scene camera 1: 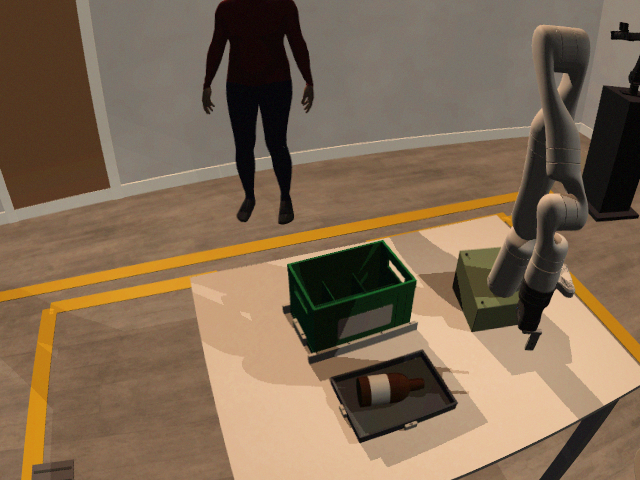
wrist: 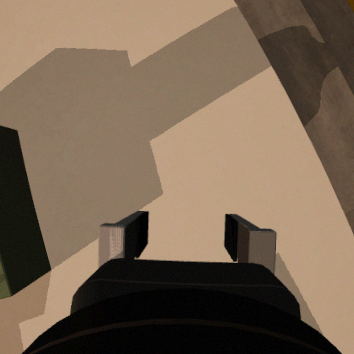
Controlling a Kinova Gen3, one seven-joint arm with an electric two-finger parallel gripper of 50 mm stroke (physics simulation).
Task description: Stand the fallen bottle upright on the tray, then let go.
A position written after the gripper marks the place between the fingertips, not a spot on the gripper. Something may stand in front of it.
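The gripper (scene camera 1: 527, 340) is visible, and the wrist view shows the gripper (wrist: 185, 228) as well. A brown bottle (scene camera 1: 381, 389) is also in the scene, though in the wrist view the bottle is out of frame. A grey rail (scene camera 1: 357, 344) is there too.
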